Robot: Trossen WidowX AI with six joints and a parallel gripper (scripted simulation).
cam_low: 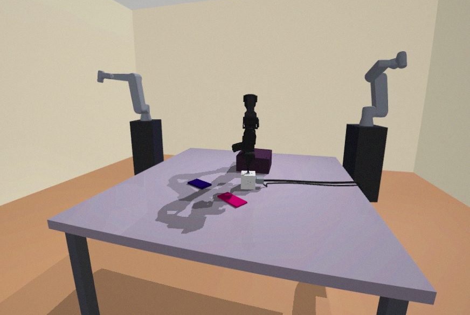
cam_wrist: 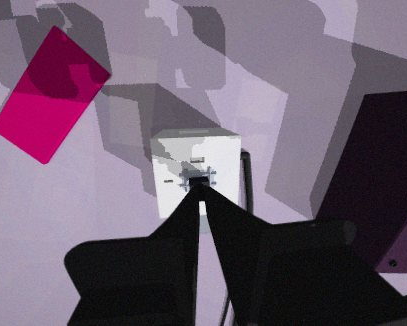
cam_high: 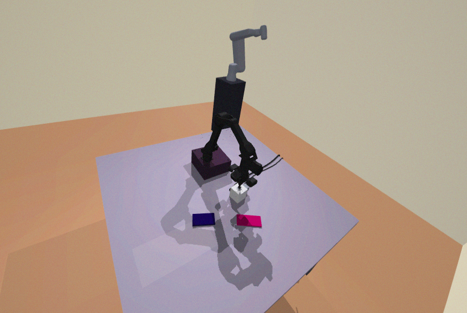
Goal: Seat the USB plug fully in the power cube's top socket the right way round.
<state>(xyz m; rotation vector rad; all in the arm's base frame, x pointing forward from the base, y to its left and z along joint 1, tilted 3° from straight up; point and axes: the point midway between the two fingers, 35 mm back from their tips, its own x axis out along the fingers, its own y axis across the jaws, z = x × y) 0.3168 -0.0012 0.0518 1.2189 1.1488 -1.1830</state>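
My gripper tip is 20 mm above the dark USB plug. Also, from my gripper tip: dark blue card: 270 mm to the right, 100 mm below, 10 mm behind; then grey socket: 40 mm below; then magenta card: 160 mm ahead, 100 mm below, 70 mm to the right.
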